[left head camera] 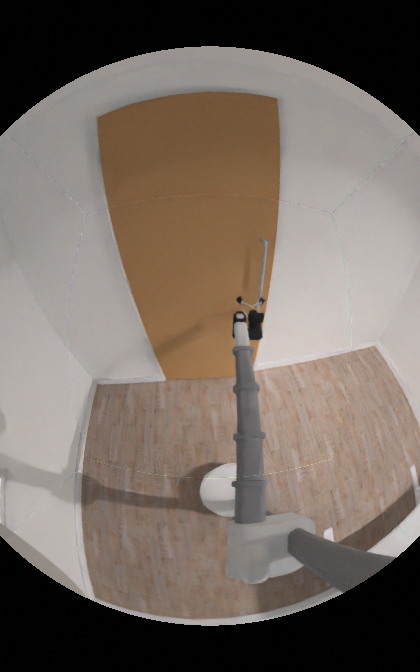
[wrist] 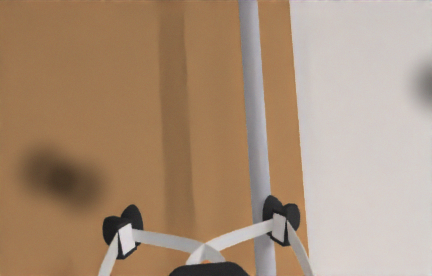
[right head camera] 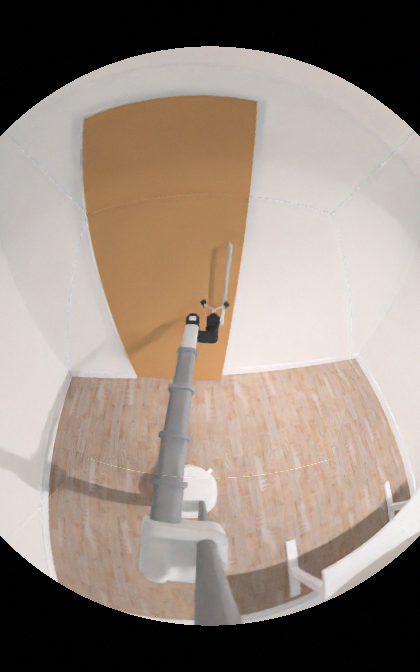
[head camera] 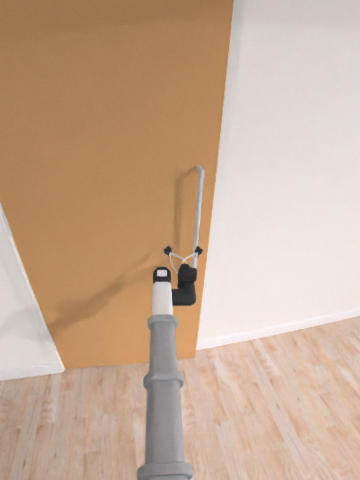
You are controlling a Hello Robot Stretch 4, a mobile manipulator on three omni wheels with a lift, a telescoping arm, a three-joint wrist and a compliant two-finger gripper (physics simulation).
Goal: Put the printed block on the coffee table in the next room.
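Frame: origin at the robot's base, x left, y back, z up, level; metres.
Where they show: gripper, fingertip midpoint: [wrist: 203, 216] [head camera: 183, 247].
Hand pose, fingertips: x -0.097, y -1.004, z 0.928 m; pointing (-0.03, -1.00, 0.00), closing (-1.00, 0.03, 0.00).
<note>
After its pixels a point has its place.
The printed block and the coffee table do not show in these views. An orange-brown door [head camera: 115, 150] @[y -1.039, x 0.168, z 1.338 m] [left head camera: 190, 160] [right head camera: 165, 160] [wrist: 75, 75] @[y -1.047, x 0.036, z 1.082 m] stands in front of me, with a long grey upright bar handle [head camera: 199, 210] @[y -0.991, x -0.154, z 1.117 m] [left head camera: 262, 275] [right head camera: 228, 275] [wrist: 254, 100] @[y -0.991, x -0.150, z 1.035 m] near its right edge. My gripper [head camera: 183, 250] @[y -1.004, x -0.097, z 0.928 m] [left head camera: 250, 300] [right head camera: 215, 304] [wrist: 203, 216] @[y -1.004, x -0.097, z 0.928 m] is open and empty, by the lower part of the handle. In the wrist view the right fingertip overlaps the handle's right side, and the left fingertip is in front of the door panel. Whether the finger touches the handle cannot be told.
White walls [head camera: 290, 175] @[y -1.200, x -0.620, z 1.210 m] [left head camera: 310, 280] [right head camera: 290, 280] flank the door. The wooden floor [head camera: 280, 410] @[y -0.690, x -0.692, z -0.028 m] [left head camera: 300, 425] [right head camera: 280, 440] meets them at a white baseboard. The telescoping arm [head camera: 165, 425] @[y -0.275, x -0.003, z 1.039 m] [left head camera: 249, 415] [right head camera: 175, 415] reaches toward the door. White furniture parts [right head camera: 293, 565] show at the lower right.
</note>
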